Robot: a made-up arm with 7 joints. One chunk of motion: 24 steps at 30 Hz.
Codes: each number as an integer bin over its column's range. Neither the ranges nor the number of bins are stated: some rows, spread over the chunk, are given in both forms.
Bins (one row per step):
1: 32 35 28 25 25 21
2: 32 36 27 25 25 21
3: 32 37 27 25 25 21
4: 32 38 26 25 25 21
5: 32 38 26 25 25 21
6: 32 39 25 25 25 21
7: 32 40 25 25 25 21
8: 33 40 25 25 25 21
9: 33 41 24 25 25 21
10: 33 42 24 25 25 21
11: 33 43 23 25 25 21
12: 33 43 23 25 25 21
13: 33 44 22 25 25 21
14: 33 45 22 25 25 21
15: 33 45 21 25 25 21
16: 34 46 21 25 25 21
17: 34 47 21 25 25 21
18: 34 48 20 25 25 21
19: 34 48 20 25 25 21
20: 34 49 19 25 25 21
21: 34 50 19 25 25 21
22: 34 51 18 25 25 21
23: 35 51 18 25 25 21
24: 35 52 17 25 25 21
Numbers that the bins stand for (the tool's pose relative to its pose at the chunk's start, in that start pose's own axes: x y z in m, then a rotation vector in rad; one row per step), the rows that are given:
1: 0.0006 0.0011 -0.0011 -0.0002 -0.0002 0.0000
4: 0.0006 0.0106 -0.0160 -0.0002 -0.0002 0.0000
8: 0.0019 0.0170 -0.0235 -0.0002 -0.0002 0.0000
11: 0.0019 0.0265 -0.0384 -0.0002 -0.0002 0.0000
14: 0.0019 0.0329 -0.0459 -0.0002 -0.0002 0.0000
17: 0.0032 0.0392 -0.0533 -0.0002 -0.0002 0.0000
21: 0.0032 0.0487 -0.0683 -0.0002 -0.0002 0.0000
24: 0.0044 0.0551 -0.0832 -0.0002 -0.0002 0.0000
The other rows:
2: 0.0006 0.0043 -0.0086 -0.0002 -0.0002 0.0000
3: 0.0006 0.0075 -0.0086 -0.0002 -0.0002 0.0000
5: 0.0006 0.0106 -0.0160 -0.0002 -0.0002 0.0000
6: 0.0006 0.0138 -0.0235 -0.0002 -0.0002 0.0000
7: 0.0006 0.0170 -0.0235 -0.0002 -0.0002 0.0000
9: 0.0019 0.0202 -0.0310 -0.0002 -0.0002 0.0000
10: 0.0019 0.0233 -0.0310 -0.0002 -0.0002 0.0000
12: 0.0019 0.0265 -0.0384 -0.0002 -0.0002 0.0000
13: 0.0019 0.0297 -0.0459 -0.0002 -0.0002 0.0000
15: 0.0019 0.0329 -0.0533 -0.0002 -0.0002 0.0000
16: 0.0032 0.0360 -0.0533 -0.0002 -0.0002 0.0000
18: 0.0032 0.0424 -0.0608 -0.0002 -0.0002 0.0000
19: 0.0032 0.0424 -0.0608 -0.0002 -0.0002 0.0000
20: 0.0032 0.0456 -0.0683 -0.0002 -0.0002 0.0000
22: 0.0032 0.0519 -0.0757 -0.0002 -0.0002 0.0000
23: 0.0044 0.0519 -0.0757 -0.0002 -0.0002 0.0000

